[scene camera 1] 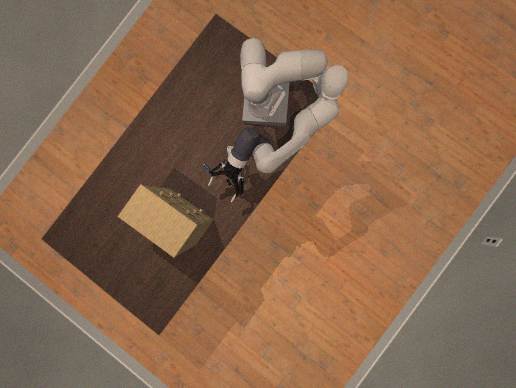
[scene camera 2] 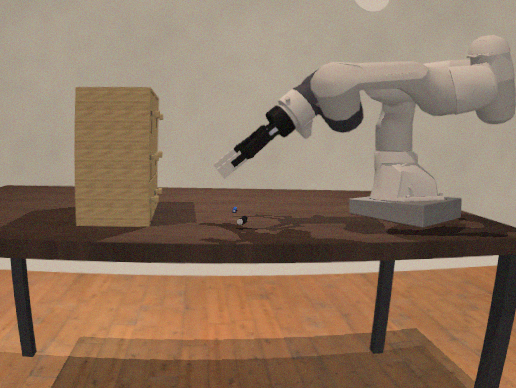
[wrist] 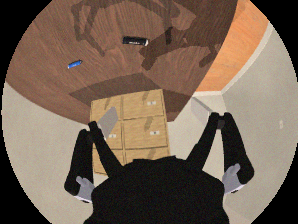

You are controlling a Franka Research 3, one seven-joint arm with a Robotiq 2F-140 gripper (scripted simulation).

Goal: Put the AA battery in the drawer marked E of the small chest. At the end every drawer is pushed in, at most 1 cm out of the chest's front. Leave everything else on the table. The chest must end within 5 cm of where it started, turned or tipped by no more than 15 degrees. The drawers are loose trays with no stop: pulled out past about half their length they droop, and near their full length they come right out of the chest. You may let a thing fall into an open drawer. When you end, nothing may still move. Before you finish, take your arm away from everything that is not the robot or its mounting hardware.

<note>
I see my gripper and a wooden chest.
My gripper also shows in the wrist view.
</note>
